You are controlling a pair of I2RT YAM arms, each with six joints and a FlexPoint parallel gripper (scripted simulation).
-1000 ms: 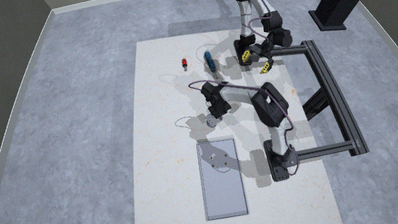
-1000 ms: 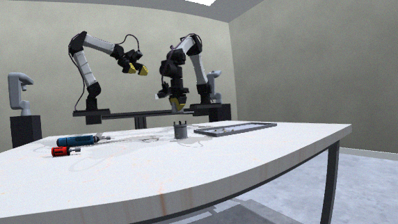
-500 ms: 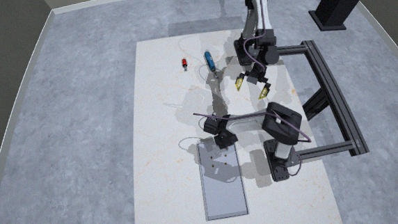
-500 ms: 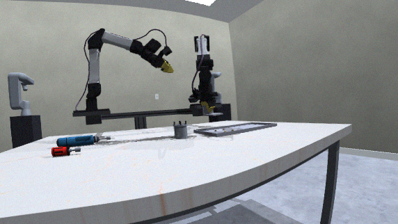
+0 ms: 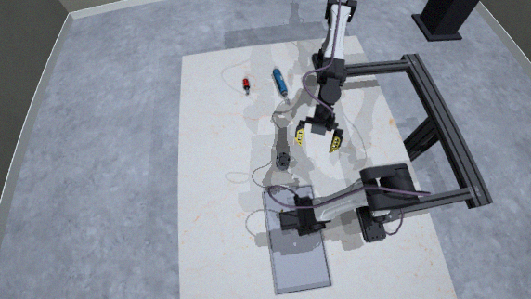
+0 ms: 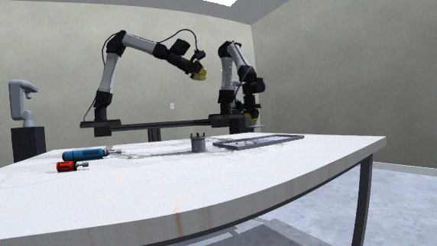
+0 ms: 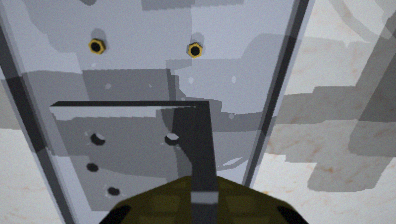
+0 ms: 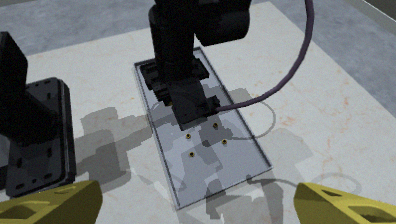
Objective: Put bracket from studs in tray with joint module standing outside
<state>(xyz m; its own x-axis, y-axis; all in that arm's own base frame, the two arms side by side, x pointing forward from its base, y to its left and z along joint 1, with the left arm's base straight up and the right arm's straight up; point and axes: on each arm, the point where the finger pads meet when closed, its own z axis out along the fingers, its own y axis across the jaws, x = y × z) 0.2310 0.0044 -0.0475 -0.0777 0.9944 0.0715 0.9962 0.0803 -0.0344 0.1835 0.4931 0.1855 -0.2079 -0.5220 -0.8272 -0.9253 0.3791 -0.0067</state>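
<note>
Right now the tray is 9 cm below my left hand, 4 cm ahead of it and 2 cm to the left of it. From my left hand the other things lie so: grey bracket (3 cm ahead, 1 cm below); joint module (30 cm to the right, 6 cm below, 5 cm ahead); red driver (77 cm to the right, 16 cm ahead, 8 cm below).
</note>
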